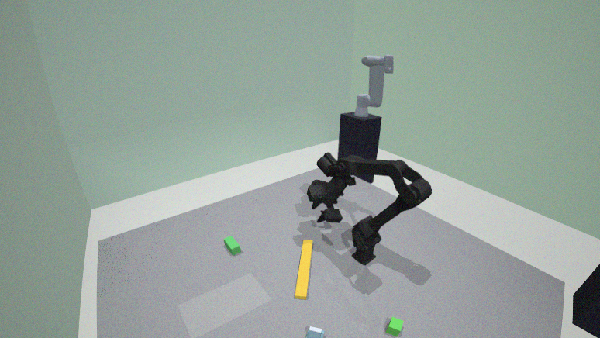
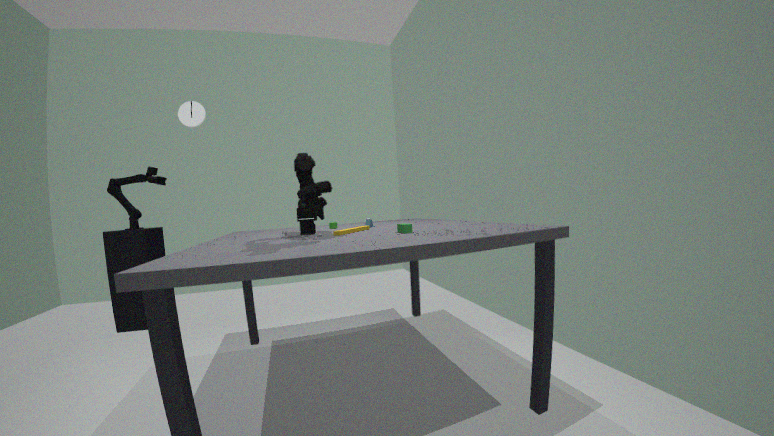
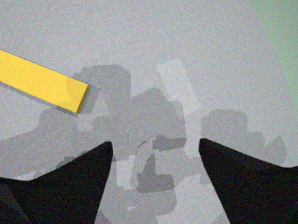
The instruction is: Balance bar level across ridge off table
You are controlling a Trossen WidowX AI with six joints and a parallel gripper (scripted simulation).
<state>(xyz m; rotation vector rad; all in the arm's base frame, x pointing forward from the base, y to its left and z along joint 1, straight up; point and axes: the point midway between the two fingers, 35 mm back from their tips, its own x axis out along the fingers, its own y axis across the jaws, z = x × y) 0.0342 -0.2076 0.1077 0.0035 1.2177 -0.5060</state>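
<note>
Now: gripper tip 15 cm short of the yellow bar, 13 cm to the right of it and 7 cm above it.
</note>
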